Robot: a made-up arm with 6 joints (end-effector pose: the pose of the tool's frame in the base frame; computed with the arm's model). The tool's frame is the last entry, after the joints.
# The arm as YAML. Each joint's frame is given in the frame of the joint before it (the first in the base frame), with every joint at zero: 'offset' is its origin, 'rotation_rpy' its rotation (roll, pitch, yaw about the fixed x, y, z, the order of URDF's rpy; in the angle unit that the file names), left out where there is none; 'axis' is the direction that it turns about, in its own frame. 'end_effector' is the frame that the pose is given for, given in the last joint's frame.
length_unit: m
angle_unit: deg
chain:
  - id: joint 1
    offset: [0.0, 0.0, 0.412]
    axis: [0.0, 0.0, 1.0]
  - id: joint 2
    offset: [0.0, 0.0, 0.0]
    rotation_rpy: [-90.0, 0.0, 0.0]
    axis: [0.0, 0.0, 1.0]
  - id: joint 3
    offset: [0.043, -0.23, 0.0]
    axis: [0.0, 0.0, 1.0]
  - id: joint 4
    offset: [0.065, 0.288, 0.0]
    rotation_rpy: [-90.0, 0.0, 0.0]
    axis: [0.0, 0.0, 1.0]
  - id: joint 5
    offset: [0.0, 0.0, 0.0]
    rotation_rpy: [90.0, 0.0, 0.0]
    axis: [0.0, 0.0, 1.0]
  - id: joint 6
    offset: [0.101, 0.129, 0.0]
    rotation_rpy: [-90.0, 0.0, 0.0]
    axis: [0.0, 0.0, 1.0]
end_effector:
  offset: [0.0, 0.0, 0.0]
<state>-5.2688 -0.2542 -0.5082 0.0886 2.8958 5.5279</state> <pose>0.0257 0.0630 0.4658 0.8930 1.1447 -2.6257</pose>
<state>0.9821 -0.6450 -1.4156 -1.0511 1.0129 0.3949</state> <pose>0.1895 0.1964 0.8624 2.0900 0.6842 1.9158</pose>
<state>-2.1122 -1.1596 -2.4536 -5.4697 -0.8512 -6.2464</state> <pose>0.1489 0.4783 0.7274 -0.8352 1.1507 1.7564</pose>
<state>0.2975 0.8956 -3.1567 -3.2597 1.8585 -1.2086</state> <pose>0.3171 0.1160 0.9107 0.6004 -0.8229 -0.8587</pose>
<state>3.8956 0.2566 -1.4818 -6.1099 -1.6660 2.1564</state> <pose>-0.2520 -0.2086 0.7355 -0.4200 -0.1177 2.8419</pose>
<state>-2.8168 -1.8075 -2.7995 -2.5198 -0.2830 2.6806</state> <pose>0.6035 0.1214 0.4831 0.0292 1.2433 0.3044</pose>
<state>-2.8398 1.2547 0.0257 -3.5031 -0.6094 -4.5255</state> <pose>0.0917 0.0866 0.4245 -1.2325 0.5825 -1.0469</pose>
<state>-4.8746 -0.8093 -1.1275 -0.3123 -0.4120 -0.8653</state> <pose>-0.0223 0.1378 0.9216 -0.1683 -1.1358 -2.6179</pose>
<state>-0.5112 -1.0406 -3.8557 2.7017 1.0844 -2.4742</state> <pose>-0.4954 0.3105 0.3620 -2.3612 1.3364 0.4562</pose>
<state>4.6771 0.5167 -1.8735 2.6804 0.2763 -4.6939</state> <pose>-0.0481 -0.5813 0.5066 1.4912 0.3952 -0.2742</pose>
